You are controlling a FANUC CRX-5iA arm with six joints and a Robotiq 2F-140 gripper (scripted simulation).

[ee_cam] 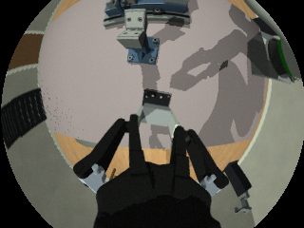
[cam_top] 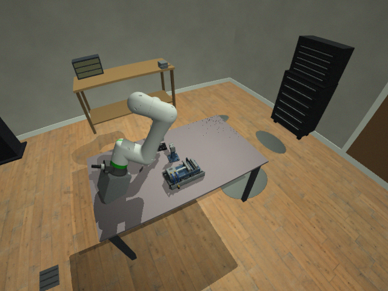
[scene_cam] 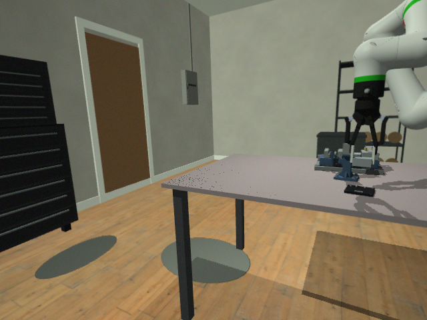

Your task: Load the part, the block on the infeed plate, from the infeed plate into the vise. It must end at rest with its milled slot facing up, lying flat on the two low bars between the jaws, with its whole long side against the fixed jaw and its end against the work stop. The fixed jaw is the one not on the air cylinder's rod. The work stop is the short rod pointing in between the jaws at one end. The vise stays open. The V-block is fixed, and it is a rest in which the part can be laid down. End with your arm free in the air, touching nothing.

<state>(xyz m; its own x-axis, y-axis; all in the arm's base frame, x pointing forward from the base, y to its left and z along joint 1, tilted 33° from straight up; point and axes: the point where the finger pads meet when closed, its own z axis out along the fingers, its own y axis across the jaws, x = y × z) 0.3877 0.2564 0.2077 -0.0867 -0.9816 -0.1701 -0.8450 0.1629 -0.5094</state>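
Now: the black infeed plate 14 cm below my hand and 1 cm to the left of it. Also, from my hand: air cylinder (39 cm to the right, 6 cm below, 3 cm behind); vise (38 cm to the right, 10 cm below, 6 cm ahead); part (3 cm below).
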